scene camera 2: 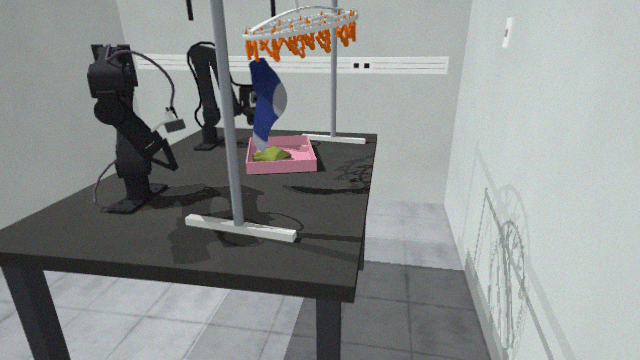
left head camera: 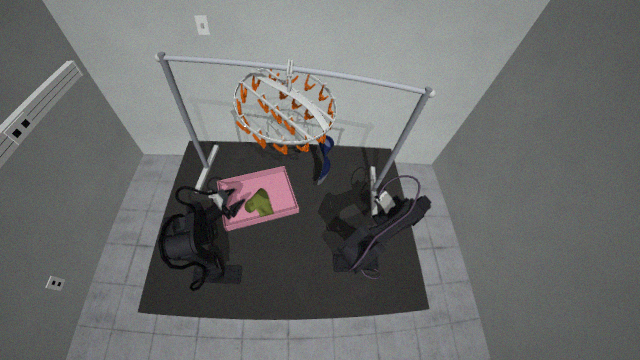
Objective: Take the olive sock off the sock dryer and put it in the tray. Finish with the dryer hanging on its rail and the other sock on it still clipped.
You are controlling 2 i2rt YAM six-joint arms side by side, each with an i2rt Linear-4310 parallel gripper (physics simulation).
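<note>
The olive sock (left head camera: 260,202) (scene camera 2: 271,154) lies crumpled inside the pink tray (left head camera: 286,186) (scene camera 2: 282,166). My left gripper (left head camera: 238,196) is open over the left side of the tray, beside the sock and apart from it; its fingers are hidden behind the blue sock in scene camera 2. The round sock dryer (left head camera: 299,93) (scene camera 2: 260,36) hangs tilted from the rail (left head camera: 225,62). The blue sock (left head camera: 326,164) (scene camera 2: 265,100), with grey patches, hangs from an orange clip at the dryer's edge. My right gripper (scene camera 2: 167,156) is open and empty, low over the table, far from the tray.
Two grey posts (left head camera: 185,110) (left head camera: 404,137) hold the rail, standing on white feet (left head camera: 207,168) (scene camera 2: 270,232) on the dark table (left head camera: 280,280) (scene camera 2: 150,240). The near post (scene camera 2: 230,125) stands between the right arm and the hanging blue sock in scene camera 2. A wall is behind the rail.
</note>
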